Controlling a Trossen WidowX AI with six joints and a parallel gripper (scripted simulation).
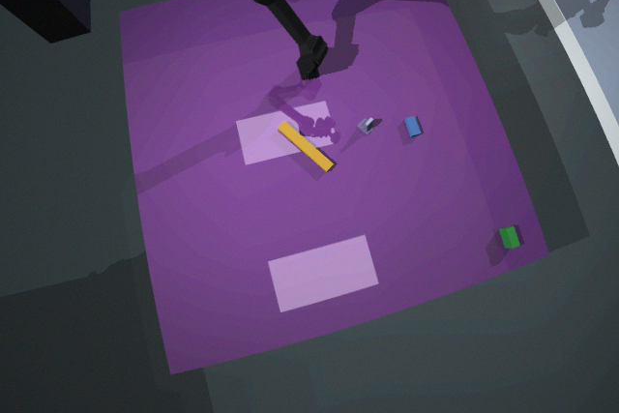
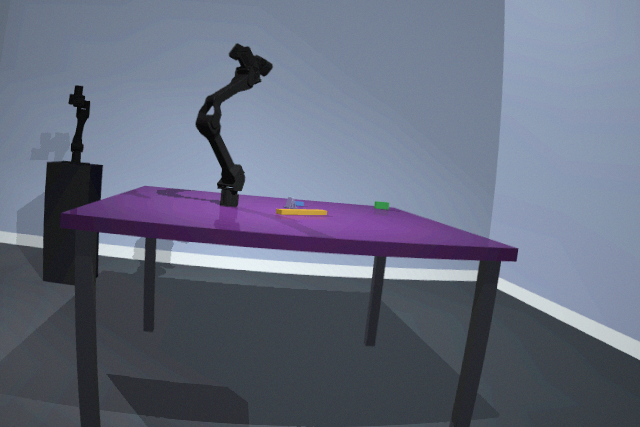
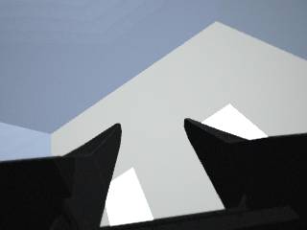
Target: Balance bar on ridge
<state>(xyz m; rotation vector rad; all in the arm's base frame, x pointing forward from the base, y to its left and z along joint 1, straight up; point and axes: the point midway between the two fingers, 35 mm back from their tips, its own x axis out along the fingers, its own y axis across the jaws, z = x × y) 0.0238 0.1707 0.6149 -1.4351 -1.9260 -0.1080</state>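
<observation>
My gripper tip is 630 mm above the yellow bar, 280 mm to the left of it and 250 mm short of it. From my gripper tip the other things lie so: grey ridge (590 mm below, 230 mm ahead, 60 mm to the right); then green block (720 mm ahead, 620 mm below, 300 mm to the left); then blue block (630 mm below, 270 mm ahead, 100 mm to the left).
</observation>
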